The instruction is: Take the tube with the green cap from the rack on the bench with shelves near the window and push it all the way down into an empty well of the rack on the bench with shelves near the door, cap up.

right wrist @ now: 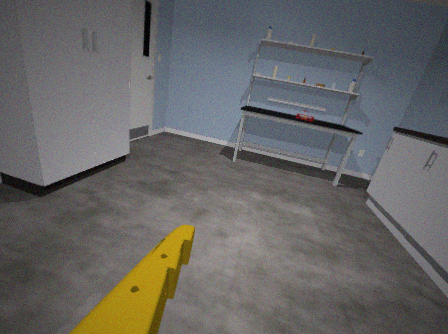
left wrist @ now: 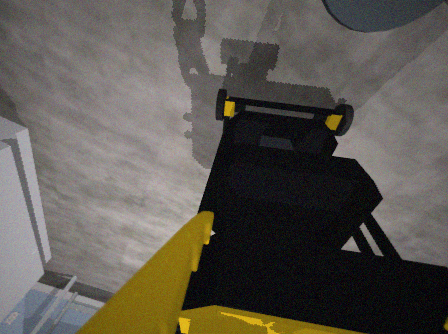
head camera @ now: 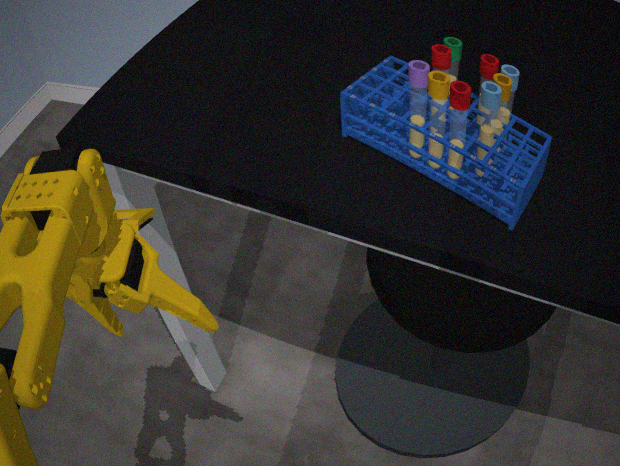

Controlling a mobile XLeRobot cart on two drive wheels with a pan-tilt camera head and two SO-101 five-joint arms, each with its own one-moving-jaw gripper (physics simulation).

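Frame: origin at the left arm's base, x left, y back, z up, level; millimetres.
Seen in the pictures: left hand, tool point: [left wrist: 212, 223] [head camera: 122, 330]; right hand, tool point: [right wrist: 192, 240]; left arm's base, link origin: [left wrist: 211, 328].
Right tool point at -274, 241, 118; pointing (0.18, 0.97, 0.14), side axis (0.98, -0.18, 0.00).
Observation:
Offsets run from my right tool point to a thing's top centre, as dx, dy, dz. "spot": to the spot under its first point. Level surfaces: height alone.
The green-capped tube {+4, -741, -12} [head camera: 452, 49] stands upright at the back of the blue rack {spot: -65, -634, -99} [head camera: 531, 185], behind a red-capped tube. Its lower part is hidden by other tubes. The rack stands on the black bench top {dz -131} [head camera: 240, 125]. My left gripper [head camera: 166, 328] is open and empty, beyond the bench's front edge at the picture's left, well away from the rack. Its notched jaw [left wrist: 150, 280] shows in the left wrist view. My right gripper shows one notched jaw [right wrist: 150, 275], so it is open, over the floor. A red rack [right wrist: 305, 118] stands on the far shelved bench {dz -142} [right wrist: 270, 114]; its wells are too small to make out.
Purple, red, yellow and light-blue capped tubes crowd the blue rack. A bench leg {spot: +392, -777, -672} [head camera: 192, 345] is near my left gripper. A round stool [head camera: 431, 400] stands under the bench front. My cart's black body [left wrist: 280, 200] fills the left wrist view's middle. A white cabinet [right wrist: 75, 100] stands left of the far bench.

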